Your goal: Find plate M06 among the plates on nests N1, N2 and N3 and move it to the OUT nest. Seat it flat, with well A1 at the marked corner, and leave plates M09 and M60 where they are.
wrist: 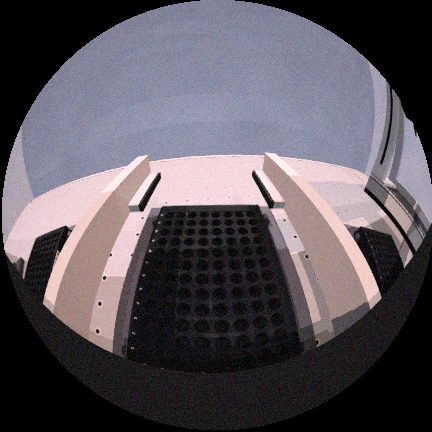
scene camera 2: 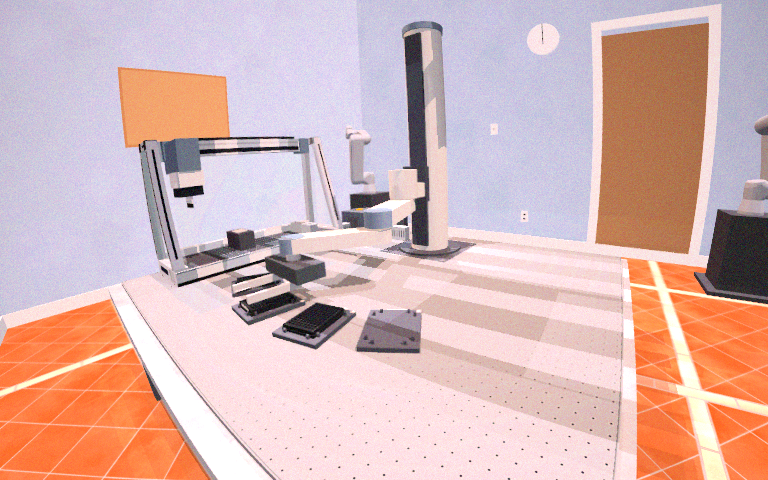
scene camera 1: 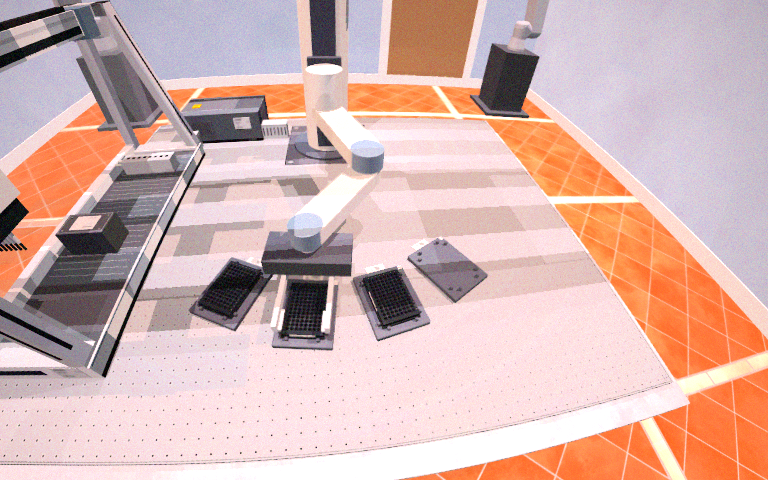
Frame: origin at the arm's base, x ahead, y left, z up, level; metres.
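Where they show: gripper, fingertip midpoint: point(wrist: 205, 162) point(scene camera 2: 239, 294) point(scene camera 1: 300, 330); arm's base at its link origin: point(scene camera 2: 429, 250) point(scene camera 1: 328, 145).
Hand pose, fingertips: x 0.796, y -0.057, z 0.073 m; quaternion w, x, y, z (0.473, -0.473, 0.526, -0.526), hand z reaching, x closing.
Note:
Things, the pixels of their top centre, and the offset from my fingertips. "spot": a spot on its surface instead.
- black well plate at its top centre: point(wrist: 210, 271) point(scene camera 1: 306, 307) point(scene camera 2: 266, 298) dz -0.034, dx -0.069, dy +0.006 m
- middle grey nest at a spot on its surface: point(scene camera 1: 303, 344) spot: dz -0.048, dx +0.006, dy -0.001 m
- second black plate at its top centre: point(wrist: 393, 271) point(scene camera 1: 230, 285) point(scene camera 2: 256, 278) dz -0.034, dx -0.135, dy -0.165 m
- far-right nest at its top centre: point(scene camera 2: 391, 322) point(scene camera 1: 448, 262) dz -0.038, dx -0.167, dy +0.341 m
- dark box at a spot on its surface: point(scene camera 1: 93, 240) spot: dz +0.035, dx -0.231, dy -0.493 m
- grey case at a spot on its surface: point(scene camera 1: 226, 118) spot: dz +0.036, dx -0.831, dy -0.311 m
A black well plate point(scene camera 1: 305, 300) point(scene camera 2: 274, 304) point(wrist: 215, 280) lies flat, as far as shows, on the middle grey nest point(scene camera 1: 303, 344) point(scene camera 2: 252, 319). My gripper point(scene camera 1: 301, 319) point(scene camera 2: 237, 298) point(wrist: 205, 162) is lowered around it, one finger along each long side. In the wrist view a narrow gap shows beside each pad, and the gripper is open. A second black plate point(scene camera 1: 229, 287) point(wrist: 385, 252) sits on the left nest, a third point(scene camera 1: 393, 297) point(scene camera 2: 314, 318) point(wrist: 45, 255) on the right nest. The far-right nest point(scene camera 1: 447, 271) point(scene camera 2: 390, 333) holds no plate. Plate IDs, nest names and A1 marks are unreadable.
A gantry frame with a dark deck point(scene camera 1: 141, 226) stands at the left and carries a dark box point(scene camera 1: 93, 240) point(scene camera 2: 240, 238). The arm's column point(scene camera 2: 436, 141) stands behind the nests. A grey case point(scene camera 1: 226, 118) is at the back left. The neighbouring nests flank my fingers.

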